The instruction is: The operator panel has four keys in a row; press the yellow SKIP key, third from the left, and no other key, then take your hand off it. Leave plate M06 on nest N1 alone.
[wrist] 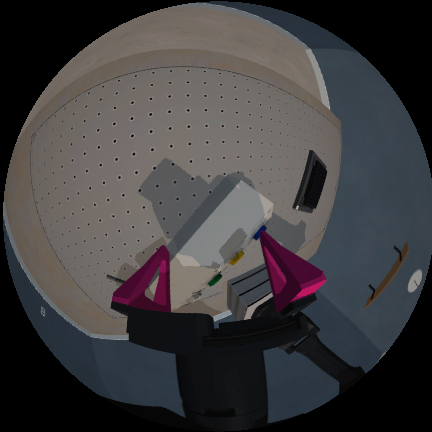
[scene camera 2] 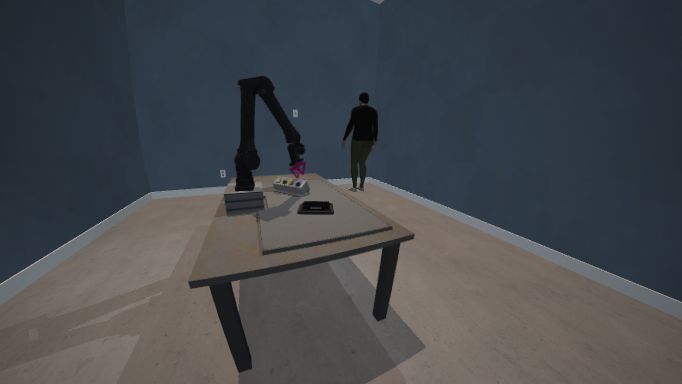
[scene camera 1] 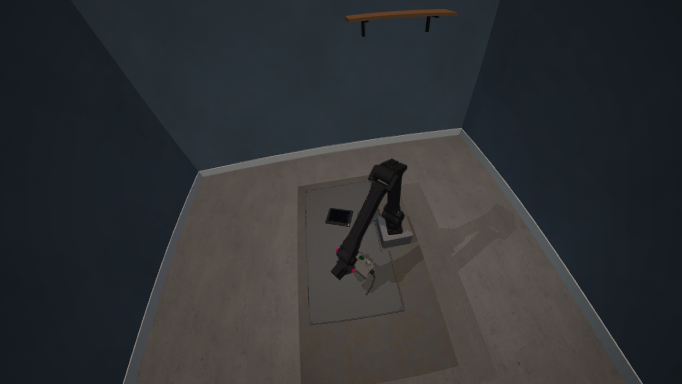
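Seen in the pictures: gripper, fingertip midpoint: point(wrist: 211, 242) point(scene camera 2: 300, 176); arm's base, origin of the base link: point(wrist: 268, 303) point(scene camera 2: 245, 187) point(scene camera 1: 393, 225).
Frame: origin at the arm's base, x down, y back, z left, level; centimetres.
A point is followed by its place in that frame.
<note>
The white operator panel point(scene camera 1: 365, 268) {z 24.0, x 0.7, y -19.6 cm} point(scene camera 2: 290, 189) {z 13.0, x 6.2, y -23.9 cm} point(wrist: 215, 222) {z 16.2, x 3.9, y -30.3 cm} carries four keys in a row. In scene camera 2, from the left, they are a whitish key point(scene camera 2: 279, 180) {z 20.4, x 2.0, y -18.0 cm}, a green key point(scene camera 2: 285, 182) {z 15.9, x 2.4, y -21.3 cm} point(wrist: 215, 279) {z 17.1, x 1.5, y -22.0 cm}, the yellow key point(scene camera 2: 291, 183) {z 12.4, x 2.4, y -24.6 cm} point(wrist: 237, 258) {z 13.9, x 1.4, y -25.3 cm} and a blue key point(scene camera 2: 298, 184) {z 8.9, x 2.3, y -28.2 cm} point(wrist: 259, 232) {z 10.6, x 1.5, y -28.7 cm}. My gripper point(scene camera 2: 298, 174) {z 18.6, x -0.3, y -30.9 cm} point(wrist: 211, 242) {z 18.6, x -0.3, y -30.9 cm} is open and empty, its magenta fingers above the panel. In the wrist view one fingertip overlaps the edge of the blue key; scene camera 2 shows a gap above the panel. The dark plate on its nest point(scene camera 1: 340, 216) {z -14.9, x 7.0, y -32.0 cm} point(scene camera 2: 315, 207) {z -19.3, x 6.4, y -31.7 cm} point(wrist: 312, 182) {z -11.6, x 6.3, y -34.0 cm} lies apart; labels are unreadable.
A perforated board point(scene camera 1: 325, 300) {z 37.7, x 8.9, y -42.8 cm} point(scene camera 2: 320, 232) {z -38.5, x 8.8, y -28.9 cm} point(wrist: 170, 110) {z 20.6, x 8.8, y -45.0 cm} lies on the table point(scene camera 2: 225, 260) {z -46.4, x 10.1, y 2.5 cm}. The arm's grey base block point(scene camera 1: 397, 240) {z 8.9, x 2.2, y 0.8 cm} point(scene camera 2: 244, 201) {z -8.6, x 4.6, y 0.0 cm} point(wrist: 245, 295) {z 7.9, x 3.1, y -7.6 cm} stands beside the board. A dark cable point(scene camera 1: 370, 285) point(wrist: 116, 278) {z 34.4, x 8.5, y -19.5 cm} runs from the panel. A person point(scene camera 2: 364, 125) stands beyond the table.
</note>
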